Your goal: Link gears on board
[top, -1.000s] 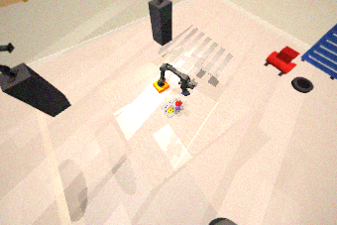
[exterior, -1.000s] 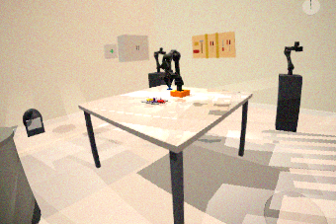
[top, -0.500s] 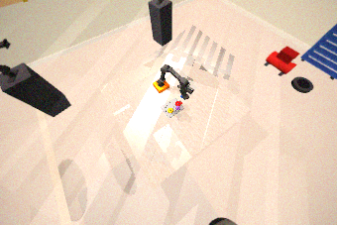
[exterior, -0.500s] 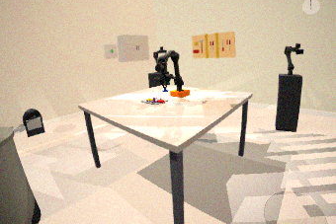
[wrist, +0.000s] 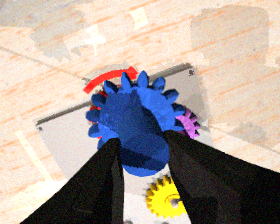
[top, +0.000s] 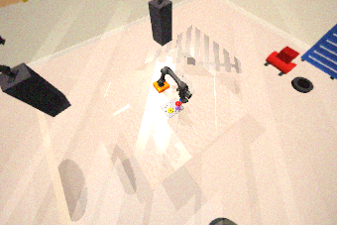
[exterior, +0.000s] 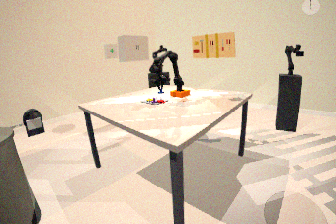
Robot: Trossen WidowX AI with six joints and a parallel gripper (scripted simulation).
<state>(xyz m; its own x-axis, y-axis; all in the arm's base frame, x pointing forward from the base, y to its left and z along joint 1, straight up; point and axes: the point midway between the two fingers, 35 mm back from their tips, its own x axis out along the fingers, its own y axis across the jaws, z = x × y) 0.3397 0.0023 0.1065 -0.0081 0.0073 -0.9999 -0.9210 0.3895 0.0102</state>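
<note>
My gripper tip is now 2 cm short of the purple gear, 7 cm to the left of it and 10 cm above it. Also, from my gripper tip: yellow gear 2 cm behind, 15 cm to the right, 11 cm below; blue gear 1 cm below; red gear 2 cm behind, 3 cm to the right, 11 cm below.
</note>
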